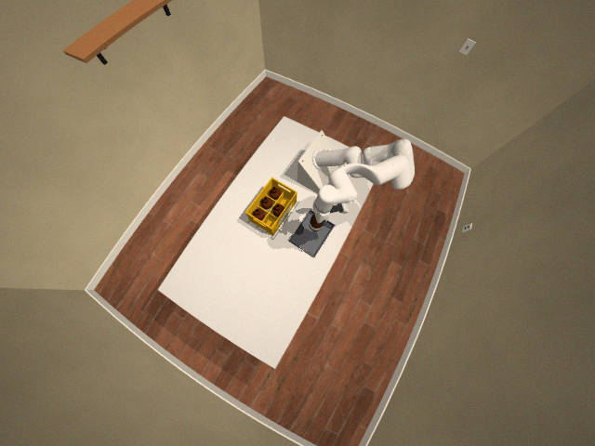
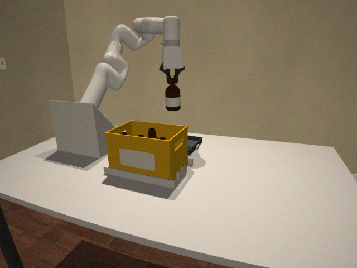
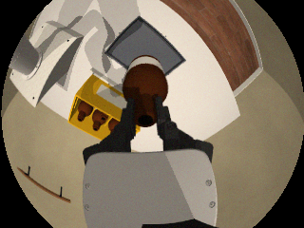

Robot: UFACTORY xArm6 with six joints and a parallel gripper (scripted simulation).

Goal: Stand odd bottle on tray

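Right now the dark grey tray is 33 cm below my hand. From my hand the other things lie so: yellow crate 29 cm to the right, 25 cm below; then glass bottle 34 cm to the right, 25 cm below, 8 cm ahead.
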